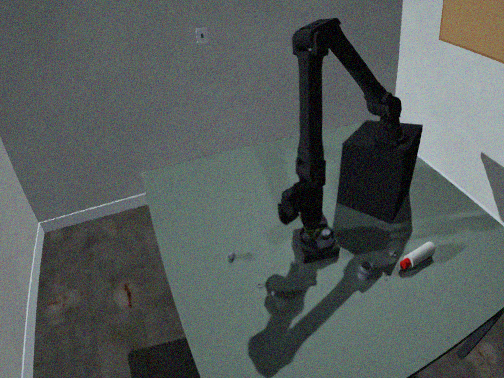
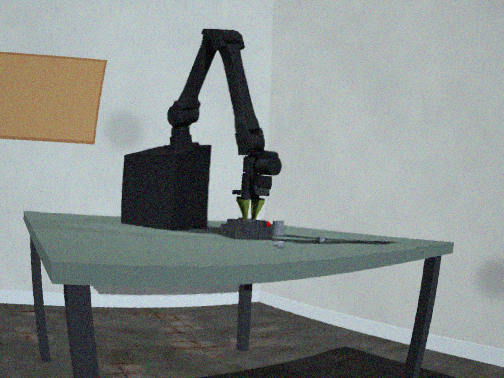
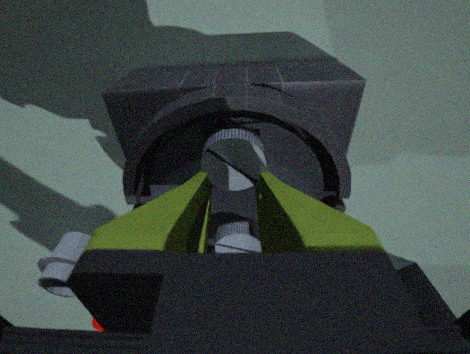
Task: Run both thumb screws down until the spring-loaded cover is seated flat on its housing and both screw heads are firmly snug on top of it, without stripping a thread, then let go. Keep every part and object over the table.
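Frame: origin at the arm's base, x back, y right, z up, level; metres.
Seen in the pictures: gripper, between the fingertips: (image 1: 312, 237) (image 3: 233, 176); arm's base, origin of its link: (image 1: 391, 138) (image 2: 181, 148).
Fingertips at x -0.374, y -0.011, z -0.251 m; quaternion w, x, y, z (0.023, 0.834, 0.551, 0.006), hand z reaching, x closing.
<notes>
Offsets run from my fingertips to a thing's middle. "pt": to the spot under its first point.
The dark housing @(dx +0.015, dy -0.005, dz -0.021 m) (image 1: 320, 255) (image 2: 245, 230) (image 3: 322, 100) stands on the table with a round cover @(pt dx +0.001, dy +0.037, dz +0.000 m) (image 3: 300, 155) inside its rim. Whether the cover lies flat is hard to tell. Two slotted, knurled thumb screws stand on it: the far screw @(dx -0.015, dy +0.006, dz -0.005 m) (image 3: 233, 150), with the larger-looking head, and the near screw @(dx +0.045, dy -0.016, dz -0.005 m) (image 3: 238, 243), partly hidden by my gripper body. My gripper (image 1: 315, 234) (image 2: 250, 218) (image 3: 233, 176) points down over the housing. Its yellow-green fingers are shut on the far screw's head, one on each side. The threads are hidden.
A black block (image 1: 370, 170) (image 2: 165, 190) stands under the arm's base. A grey cylinder @(dx +0.059, dy -0.206, dz -0.025 m) (image 1: 366, 270) (image 2: 278, 228) (image 3: 65, 255) stands near the housing. A white marker with a red end @(dx +0.250, dy -0.287, dz -0.024 m) (image 1: 422, 253) lies beyond it. A small grey part @(dx -0.235, dy +0.121, dz -0.039 m) (image 1: 231, 257) lies at the other side.
</notes>
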